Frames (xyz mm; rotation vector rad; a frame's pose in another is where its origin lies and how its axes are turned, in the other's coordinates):
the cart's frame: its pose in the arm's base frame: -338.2 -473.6 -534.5 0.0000 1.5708 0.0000
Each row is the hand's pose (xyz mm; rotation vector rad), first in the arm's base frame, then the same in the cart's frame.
Working: the arm's base frame: its pose in the cart's frame: -534.5 473.6 338.2 0.0000 -1.5708 0.0000

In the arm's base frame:
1: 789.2 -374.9 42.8 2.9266 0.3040 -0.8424
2: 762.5 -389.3 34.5 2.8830 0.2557 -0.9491
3: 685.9 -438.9 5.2 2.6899 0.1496 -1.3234
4: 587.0 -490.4 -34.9 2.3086 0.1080 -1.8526
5: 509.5 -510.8 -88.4 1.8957 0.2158 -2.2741
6: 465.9 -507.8 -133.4 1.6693 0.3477 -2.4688
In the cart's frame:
1: -577.3 98.7 1127.4 2.5738 0.1229 1.4233
2: -569.0 84.3 1100.7 2.6374 0.0757 1.3310
3: -539.7 34.7 1024.1 2.8132 -0.0427 0.9579
4: -499.6 -16.8 925.2 2.9434 -0.1123 0.3226
5: -446.1 -37.2 847.7 2.9043 -0.0291 -0.2636
6: -401.1 -34.2 804.1 2.8239 0.0925 -0.5456

